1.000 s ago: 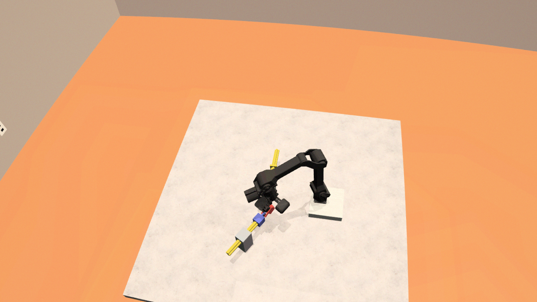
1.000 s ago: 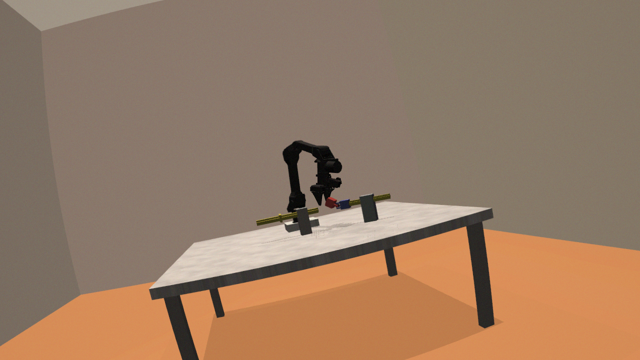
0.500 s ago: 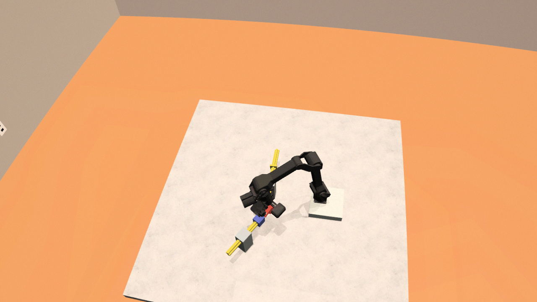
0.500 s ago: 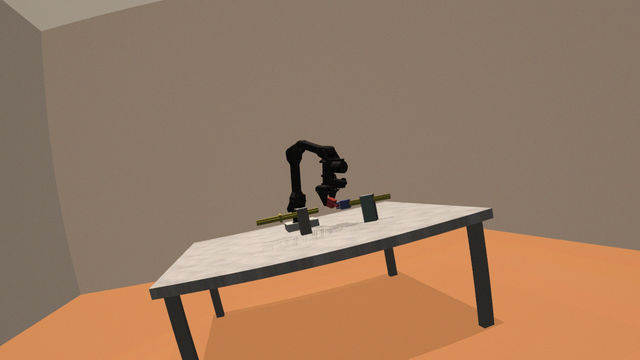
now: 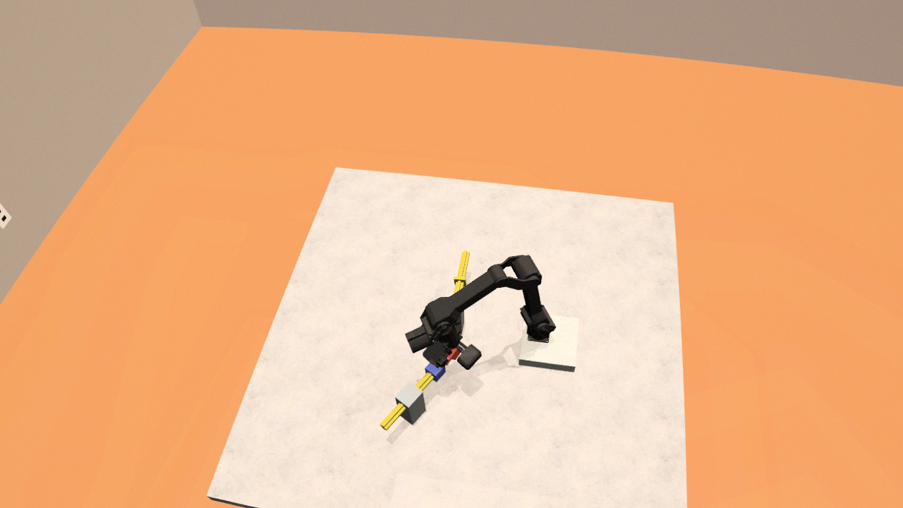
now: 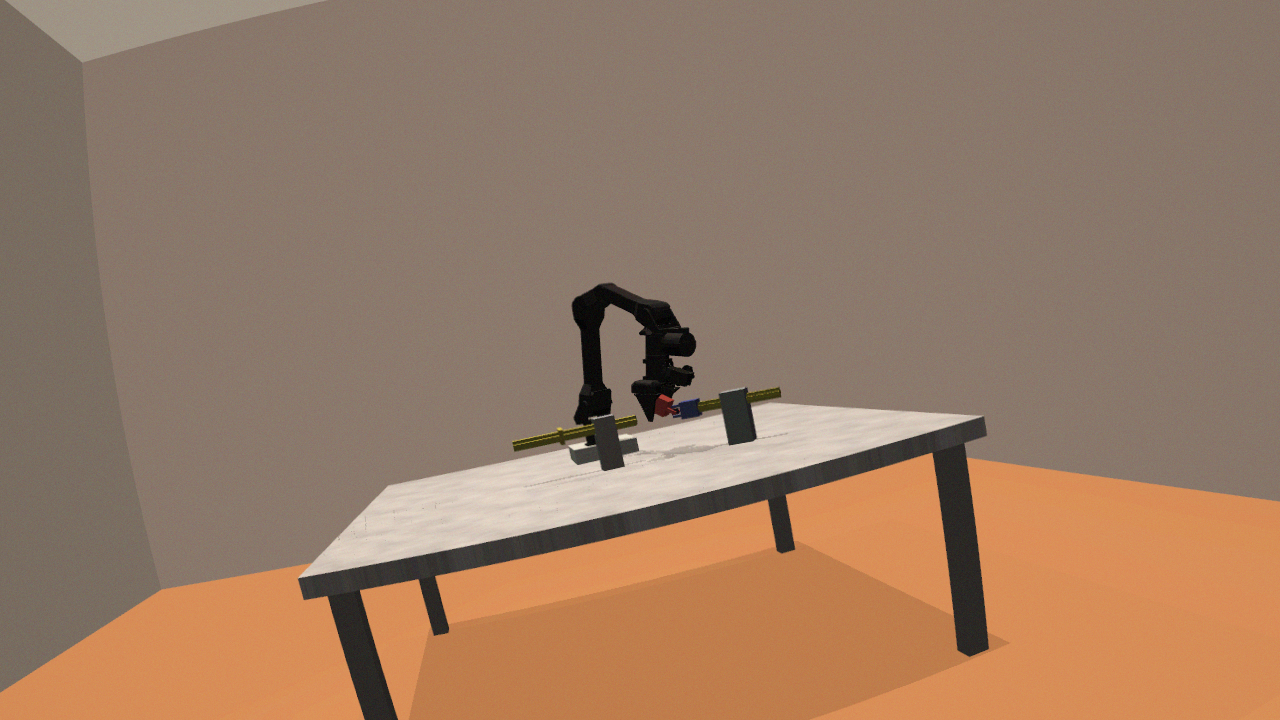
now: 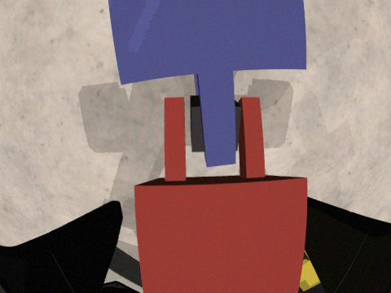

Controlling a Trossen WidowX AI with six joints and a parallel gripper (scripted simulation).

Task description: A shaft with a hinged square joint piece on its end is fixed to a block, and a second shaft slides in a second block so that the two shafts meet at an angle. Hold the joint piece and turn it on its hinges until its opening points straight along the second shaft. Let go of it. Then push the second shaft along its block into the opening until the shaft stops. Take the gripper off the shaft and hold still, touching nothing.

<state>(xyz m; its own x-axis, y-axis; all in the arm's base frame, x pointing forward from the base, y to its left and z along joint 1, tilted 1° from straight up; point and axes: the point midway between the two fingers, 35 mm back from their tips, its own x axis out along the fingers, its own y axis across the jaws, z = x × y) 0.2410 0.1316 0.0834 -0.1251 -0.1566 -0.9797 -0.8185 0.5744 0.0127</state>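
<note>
The red joint piece is 1 cm ahead of my gripper tip, 2 cm to the left of it and 3 cm above it.
</note>
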